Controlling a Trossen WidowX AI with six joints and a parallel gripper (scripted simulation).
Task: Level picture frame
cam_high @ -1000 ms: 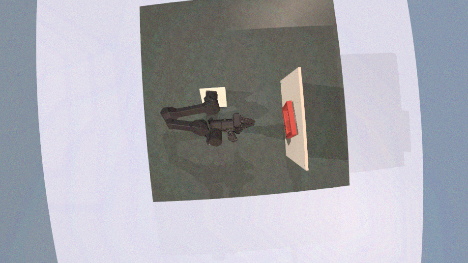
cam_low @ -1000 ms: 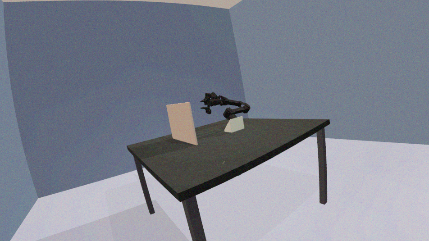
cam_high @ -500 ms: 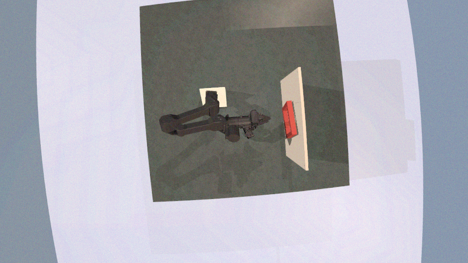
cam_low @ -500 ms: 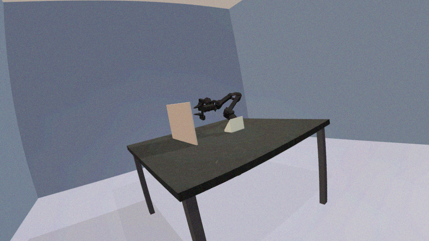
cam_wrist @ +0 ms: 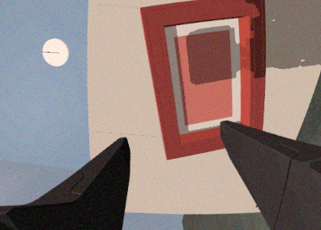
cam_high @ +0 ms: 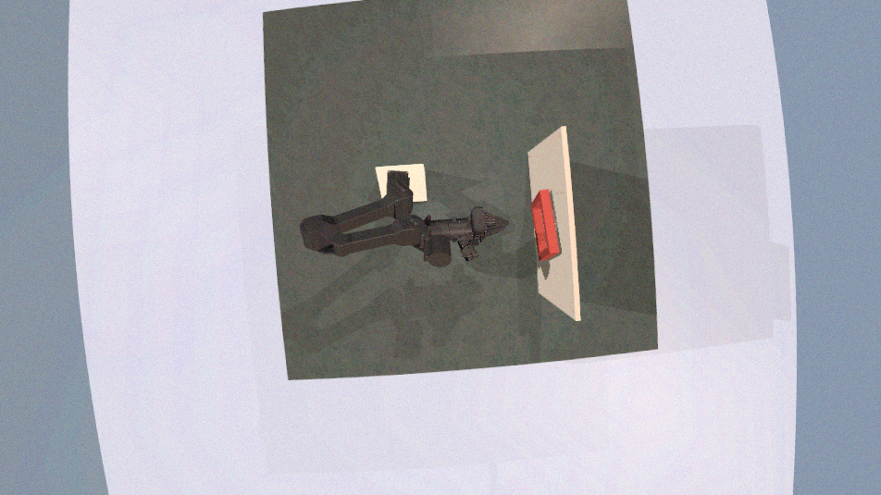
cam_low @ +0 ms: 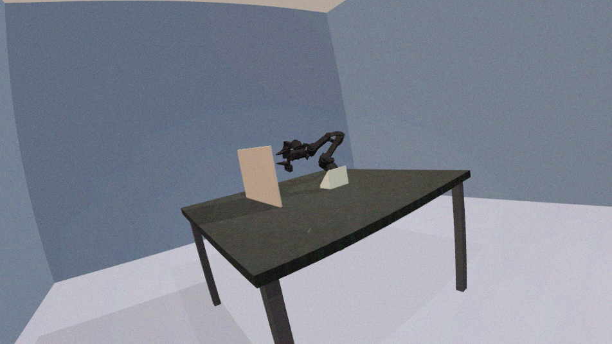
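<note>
The picture frame lies 12 cm ahead of my gripper tip and 5 cm below it. Round my gripper tip: beige wall panel 13 cm ahead, 1 cm to the left, 7 cm below.
</note>
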